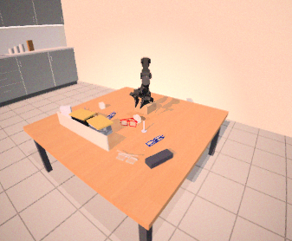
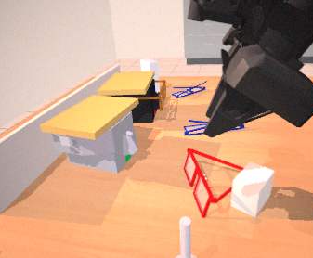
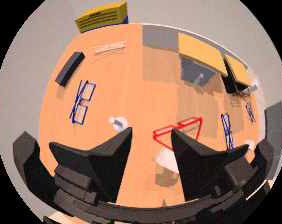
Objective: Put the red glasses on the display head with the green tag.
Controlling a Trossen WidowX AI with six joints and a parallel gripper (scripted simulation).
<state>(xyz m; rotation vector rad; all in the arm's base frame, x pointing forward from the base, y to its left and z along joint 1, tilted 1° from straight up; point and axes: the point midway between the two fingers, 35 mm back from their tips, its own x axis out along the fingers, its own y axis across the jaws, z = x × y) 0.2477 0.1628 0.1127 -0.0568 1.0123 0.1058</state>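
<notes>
The thin white post lies 140 mm below my gripper tip, 70 mm to the left of it and 10 mm ahead of it. From my gripper tip the other things lie so: long white panel 360 mm ahead, 230 mm to the right, 110 mm below; grey display head 220 mm ahead, 130 mm to the right, 110 mm below; dark case 350 mm to the left, 190 mm ahead, 150 mm below.
</notes>
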